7 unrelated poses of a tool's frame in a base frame.
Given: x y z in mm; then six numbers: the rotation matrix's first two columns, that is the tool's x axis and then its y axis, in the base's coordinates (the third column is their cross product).
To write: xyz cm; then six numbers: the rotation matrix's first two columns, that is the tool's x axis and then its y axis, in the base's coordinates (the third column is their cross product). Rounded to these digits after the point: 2 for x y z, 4 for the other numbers.
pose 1, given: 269.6, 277.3, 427.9, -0.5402, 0.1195, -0.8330, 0.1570, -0.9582, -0.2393
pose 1, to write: 26.96, 27.73, 42.79, -0.5402, 0.1195, -0.8330, 0.1570, -0.9582, -0.2393
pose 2, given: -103.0, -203.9, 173.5, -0.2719, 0.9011, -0.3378, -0.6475, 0.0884, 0.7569
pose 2, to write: -10.30, -20.39, 17.35, -0.2719, 0.9011, -0.3378, -0.6475, 0.0884, 0.7569
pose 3, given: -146.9, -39.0, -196.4, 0.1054, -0.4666, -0.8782, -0.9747, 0.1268, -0.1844
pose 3, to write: -14.69, -3.90, -19.64, 0.1054, -0.4666, -0.8782, -0.9747, 0.1268, -0.1844
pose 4, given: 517.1, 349.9, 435.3, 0.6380, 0.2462, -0.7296, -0.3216, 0.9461, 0.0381
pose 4, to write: 51.71, 34.99, 43.53, 0.6380, 0.2462, -0.7296, -0.3216, 0.9461, 0.0381
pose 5, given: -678.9, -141.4, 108.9, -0.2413, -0.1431, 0.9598, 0.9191, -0.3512, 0.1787
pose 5, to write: -67.89, -14.14, 10.89, -0.2413, -0.1431, 0.9598, 0.9191, -0.3512, 0.1787
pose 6, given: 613.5, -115.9, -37.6, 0.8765, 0.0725, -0.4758, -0.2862, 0.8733, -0.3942
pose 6, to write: 61.35, -11.59, -3.76, 0.8765, 0.0725, -0.4758, -0.2862, 0.8733, -0.3942
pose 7, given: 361.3, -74.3, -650.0, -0.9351, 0.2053, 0.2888, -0.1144, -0.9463, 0.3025
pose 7, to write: 36.13, -7.43, -65.00, -0.9351, 0.2053, 0.2888, -0.1144, -0.9463, 0.3025
